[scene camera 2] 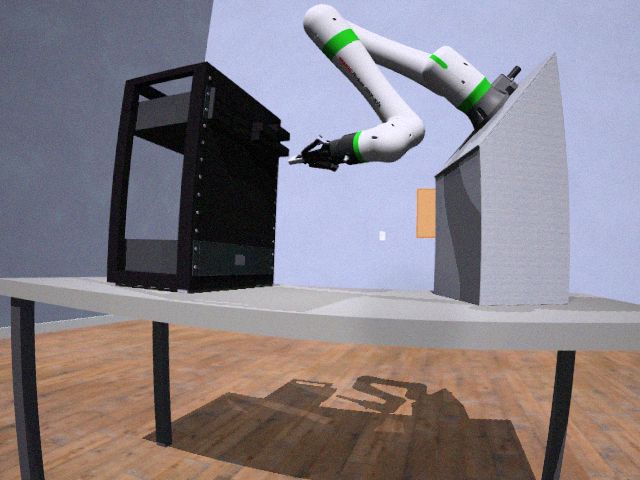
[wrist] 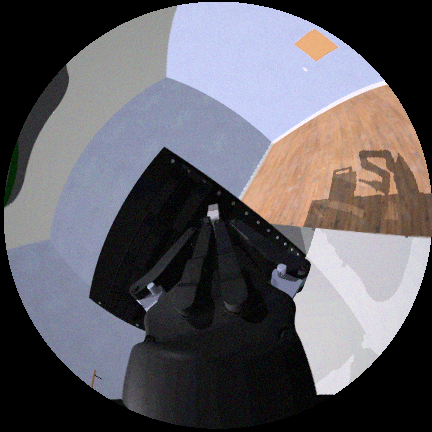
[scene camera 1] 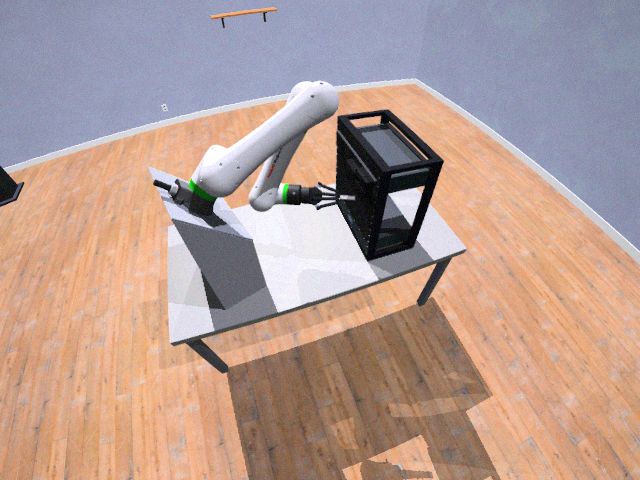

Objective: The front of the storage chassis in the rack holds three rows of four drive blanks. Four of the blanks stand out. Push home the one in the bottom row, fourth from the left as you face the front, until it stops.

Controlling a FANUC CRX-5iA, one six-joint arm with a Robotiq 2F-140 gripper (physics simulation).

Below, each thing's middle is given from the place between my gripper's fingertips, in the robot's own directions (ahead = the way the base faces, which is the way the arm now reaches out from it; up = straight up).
Labels:
Now: the black rack [scene camera 2: 231, 144] 220 mm ahead of my hand, 150 mm to the left of it and 120 mm below it.

